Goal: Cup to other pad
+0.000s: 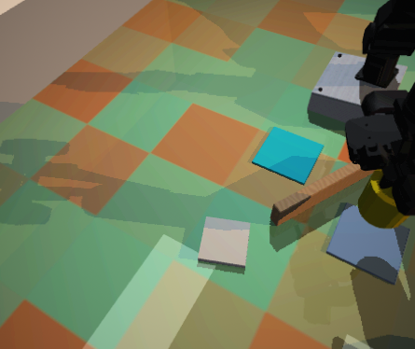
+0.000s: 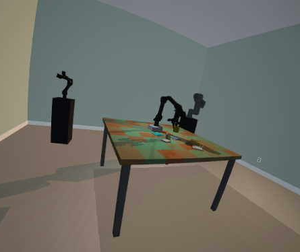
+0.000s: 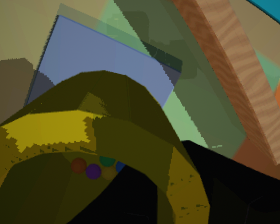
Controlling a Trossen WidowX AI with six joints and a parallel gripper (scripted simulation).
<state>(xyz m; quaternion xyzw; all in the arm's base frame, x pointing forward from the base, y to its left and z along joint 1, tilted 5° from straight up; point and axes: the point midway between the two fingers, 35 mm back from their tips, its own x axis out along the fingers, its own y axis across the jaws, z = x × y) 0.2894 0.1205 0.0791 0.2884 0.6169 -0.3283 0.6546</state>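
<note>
Right now the cyan pad is 170 mm to the right of my gripper tip, 110 mm below it and 50 mm behind it. The rest, counted from my gripper tip: grey-blue pad (110 mm below, 30 mm to the left, 30 mm ahead); yellow cup (20 mm to the left, 20 mm ahead); wooden bar (90 mm below, 70 mm to the right, 10 mm behind).
</note>
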